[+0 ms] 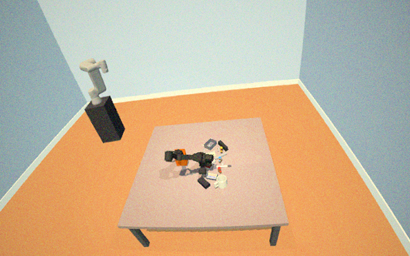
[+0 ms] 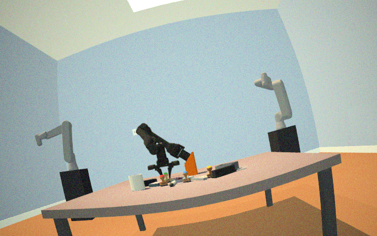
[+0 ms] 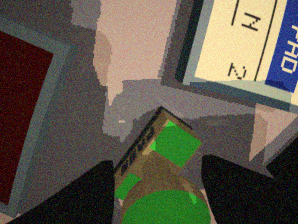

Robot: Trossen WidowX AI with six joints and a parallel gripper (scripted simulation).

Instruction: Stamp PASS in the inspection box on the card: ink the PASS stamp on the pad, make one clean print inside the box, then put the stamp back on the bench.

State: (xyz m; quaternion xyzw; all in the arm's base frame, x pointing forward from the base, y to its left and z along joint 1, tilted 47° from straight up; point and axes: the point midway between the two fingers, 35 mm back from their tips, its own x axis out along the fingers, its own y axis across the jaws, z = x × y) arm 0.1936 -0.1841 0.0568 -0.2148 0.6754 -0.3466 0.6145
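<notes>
My gripper tip is 3 cm short of the red ink pad, 8 cm to the right of it and 2 cm above it. From my gripper tip the other things lie so: red-knob stamp: 14 cm ahead, 2 cm to the right; then green-knob stamp: right at my gripper tip; then stamp pad box: 6 cm ahead, 6 cm to the right, 1 cm below.
</notes>
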